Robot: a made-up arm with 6 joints. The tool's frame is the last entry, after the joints. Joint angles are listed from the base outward. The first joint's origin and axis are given. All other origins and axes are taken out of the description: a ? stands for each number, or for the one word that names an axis. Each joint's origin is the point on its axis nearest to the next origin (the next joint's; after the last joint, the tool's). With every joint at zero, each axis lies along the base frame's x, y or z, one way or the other. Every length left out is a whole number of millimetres.
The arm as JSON. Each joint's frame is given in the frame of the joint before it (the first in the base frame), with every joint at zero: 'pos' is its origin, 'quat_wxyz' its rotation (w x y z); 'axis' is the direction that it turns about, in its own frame. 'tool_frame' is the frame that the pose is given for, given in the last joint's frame.
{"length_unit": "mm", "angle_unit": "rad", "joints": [
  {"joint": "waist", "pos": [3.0, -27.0, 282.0], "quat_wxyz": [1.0, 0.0, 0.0, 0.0], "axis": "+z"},
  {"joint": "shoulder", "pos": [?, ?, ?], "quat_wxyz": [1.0, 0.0, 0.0, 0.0], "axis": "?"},
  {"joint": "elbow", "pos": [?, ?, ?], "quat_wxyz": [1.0, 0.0, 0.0, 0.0], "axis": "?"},
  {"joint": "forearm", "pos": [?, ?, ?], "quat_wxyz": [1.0, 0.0, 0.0, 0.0], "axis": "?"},
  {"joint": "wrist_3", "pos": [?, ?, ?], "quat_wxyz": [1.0, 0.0, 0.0, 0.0], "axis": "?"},
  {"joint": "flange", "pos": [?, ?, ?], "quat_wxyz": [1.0, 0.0, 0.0, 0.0], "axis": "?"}
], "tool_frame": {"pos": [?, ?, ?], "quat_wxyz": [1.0, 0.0, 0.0, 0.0]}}
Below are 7 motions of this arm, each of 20 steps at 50 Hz.
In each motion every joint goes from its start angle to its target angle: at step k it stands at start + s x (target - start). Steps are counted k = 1, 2, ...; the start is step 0. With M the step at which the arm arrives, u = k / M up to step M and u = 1 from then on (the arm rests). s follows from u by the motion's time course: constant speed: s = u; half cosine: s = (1 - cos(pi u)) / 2; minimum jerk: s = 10 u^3 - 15 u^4 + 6 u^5.
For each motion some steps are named. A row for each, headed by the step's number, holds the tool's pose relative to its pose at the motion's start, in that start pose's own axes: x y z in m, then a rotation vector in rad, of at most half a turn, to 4 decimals.
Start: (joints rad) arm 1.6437 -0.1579 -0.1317 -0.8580 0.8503 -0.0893
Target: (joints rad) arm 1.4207 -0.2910 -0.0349 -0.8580 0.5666 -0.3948
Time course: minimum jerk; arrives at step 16
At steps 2, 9, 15, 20:
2: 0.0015 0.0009 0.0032 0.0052 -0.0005 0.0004
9: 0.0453 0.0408 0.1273 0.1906 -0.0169 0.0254
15: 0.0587 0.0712 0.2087 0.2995 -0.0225 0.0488
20: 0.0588 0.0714 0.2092 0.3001 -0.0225 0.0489

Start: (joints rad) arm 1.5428 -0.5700 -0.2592 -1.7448 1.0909 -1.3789
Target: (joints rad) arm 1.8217 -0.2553 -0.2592 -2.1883 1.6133 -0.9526
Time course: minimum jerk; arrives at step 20
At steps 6, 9, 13, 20:
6: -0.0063 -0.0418 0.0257 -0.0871 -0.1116 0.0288
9: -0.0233 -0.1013 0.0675 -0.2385 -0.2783 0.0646
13: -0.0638 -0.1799 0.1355 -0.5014 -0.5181 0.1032
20: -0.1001 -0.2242 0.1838 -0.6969 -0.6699 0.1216

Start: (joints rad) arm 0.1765 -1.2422 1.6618 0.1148 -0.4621 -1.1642
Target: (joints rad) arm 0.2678 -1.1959 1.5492 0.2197 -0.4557 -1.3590
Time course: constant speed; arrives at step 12
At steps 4, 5, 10, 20:
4: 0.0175 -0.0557 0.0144 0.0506 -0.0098 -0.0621
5: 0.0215 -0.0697 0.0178 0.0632 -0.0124 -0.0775
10: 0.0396 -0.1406 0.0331 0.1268 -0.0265 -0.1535
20: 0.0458 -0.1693 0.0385 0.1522 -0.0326 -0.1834

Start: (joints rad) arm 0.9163 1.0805 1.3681 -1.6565 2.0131 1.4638
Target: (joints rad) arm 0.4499 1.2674 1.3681 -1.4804 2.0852 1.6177
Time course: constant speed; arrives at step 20
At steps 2, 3, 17, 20:
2: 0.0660 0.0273 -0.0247 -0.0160 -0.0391 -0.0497
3: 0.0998 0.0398 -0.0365 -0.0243 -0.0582 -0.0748
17: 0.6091 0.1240 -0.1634 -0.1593 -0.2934 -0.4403
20: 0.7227 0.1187 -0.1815 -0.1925 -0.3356 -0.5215

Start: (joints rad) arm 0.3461 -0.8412 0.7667 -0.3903 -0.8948 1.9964
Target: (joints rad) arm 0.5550 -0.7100 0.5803 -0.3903 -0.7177 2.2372
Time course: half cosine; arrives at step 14
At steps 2, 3, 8, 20:
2: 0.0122 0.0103 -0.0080 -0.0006 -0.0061 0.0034
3: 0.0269 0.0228 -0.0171 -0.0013 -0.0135 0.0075
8: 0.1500 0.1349 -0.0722 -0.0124 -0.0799 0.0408
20: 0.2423 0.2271 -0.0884 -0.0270 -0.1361 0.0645

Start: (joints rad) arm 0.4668 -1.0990 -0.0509 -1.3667 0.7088 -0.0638
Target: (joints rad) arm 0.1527 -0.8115 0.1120 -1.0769 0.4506 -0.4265
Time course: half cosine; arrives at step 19
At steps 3, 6, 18, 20:
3: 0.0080 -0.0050 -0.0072 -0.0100 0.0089 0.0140
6: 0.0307 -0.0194 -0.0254 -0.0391 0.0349 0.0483
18: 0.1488 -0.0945 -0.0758 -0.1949 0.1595 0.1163
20: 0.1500 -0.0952 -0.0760 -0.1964 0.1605 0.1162

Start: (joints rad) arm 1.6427 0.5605 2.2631 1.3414 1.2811 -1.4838
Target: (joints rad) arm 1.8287 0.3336 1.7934 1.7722 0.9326 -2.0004
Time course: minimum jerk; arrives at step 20
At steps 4, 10, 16, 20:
4: 0.0056 -0.0050 -0.0047 0.0386 0.0193 -0.0232
10: 0.0492 -0.0346 -0.0361 0.3233 0.1503 -0.2025
16: 0.0941 -0.0485 -0.0594 0.5836 0.2546 -0.3836
20: 0.1000 -0.0492 -0.0619 0.6154 0.2664 -0.4073

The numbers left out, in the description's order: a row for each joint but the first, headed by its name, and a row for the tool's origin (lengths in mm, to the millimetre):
shoulder: xyz -22.0 31.0 0.0, axis +y
elbow: xyz -6.0 0.0 741.0, axis -y
forearm: xyz 756.0 0.0 3.0, axis -x
wrist_3: xyz 0.0 -178.0 28.0, axis -y
flange: xyz -22.0 0.0 -20.0, axis -x
tool: xyz 0.0 -18.0 -26.0

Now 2 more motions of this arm.
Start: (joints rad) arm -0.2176 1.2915 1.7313 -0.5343 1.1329 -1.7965
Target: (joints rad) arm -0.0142 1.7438 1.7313 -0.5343 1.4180 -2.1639
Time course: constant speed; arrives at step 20
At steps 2, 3, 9, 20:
2: -0.0698 -0.0205 0.0142 0.0337 -0.0149 -0.0168
3: -0.1052 -0.0296 0.0207 0.0505 -0.0222 -0.0251
9: -0.3227 -0.0673 0.0513 0.1492 -0.0647 -0.0748
20: -0.7291 -0.0572 0.0767 0.3245 -0.1351 -0.1658

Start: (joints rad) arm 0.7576 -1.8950 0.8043 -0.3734 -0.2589 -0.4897
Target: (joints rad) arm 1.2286 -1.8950 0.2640 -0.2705 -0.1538 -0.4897
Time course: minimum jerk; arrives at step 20
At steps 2, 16, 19, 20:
2: -0.0005 -0.0063 0.0018 0.0021 -0.0004 -0.0051
16: -0.2065 -0.6352 0.0338 0.2897 0.0321 -0.5075
19: -0.2267 -0.6668 0.0256 0.3106 0.0386 -0.5337
20: -0.2271 -0.6674 0.0254 0.3111 0.0388 -0.5342

